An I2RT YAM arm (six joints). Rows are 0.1 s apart.
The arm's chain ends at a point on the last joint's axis. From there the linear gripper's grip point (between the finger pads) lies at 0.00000 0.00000 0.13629 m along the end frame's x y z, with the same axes.
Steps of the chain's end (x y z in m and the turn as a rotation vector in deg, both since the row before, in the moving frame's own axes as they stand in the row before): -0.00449, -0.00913, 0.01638, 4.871, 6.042, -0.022; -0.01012, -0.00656, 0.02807, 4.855, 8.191, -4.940; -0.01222, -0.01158, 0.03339, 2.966, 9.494, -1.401; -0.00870, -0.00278, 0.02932, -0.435, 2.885, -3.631; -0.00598, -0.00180, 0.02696, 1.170, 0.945, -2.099; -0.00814, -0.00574, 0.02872, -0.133, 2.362, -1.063; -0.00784, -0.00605, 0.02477, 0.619, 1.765, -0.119; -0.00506, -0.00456, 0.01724, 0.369, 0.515, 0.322
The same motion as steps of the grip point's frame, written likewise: 0.00984, -0.02068, 0.01513, 4.871, 6.042, -0.022; 0.00875, -0.01888, 0.02619, 4.855, 8.191, -4.940; 0.01016, -0.01887, 0.03134, 2.966, 9.494, -1.401; -0.00181, -0.00196, 0.02914, -0.435, 2.885, -3.631; -0.00378, -0.00462, 0.02691, 1.170, 0.945, -2.099; -0.00252, -0.00548, 0.02860, -0.133, 2.362, -1.063; -0.00364, -0.00753, 0.02470, 0.619, 1.765, -0.119; -0.00383, -0.00543, 0.01723, 0.369, 0.515, 0.322
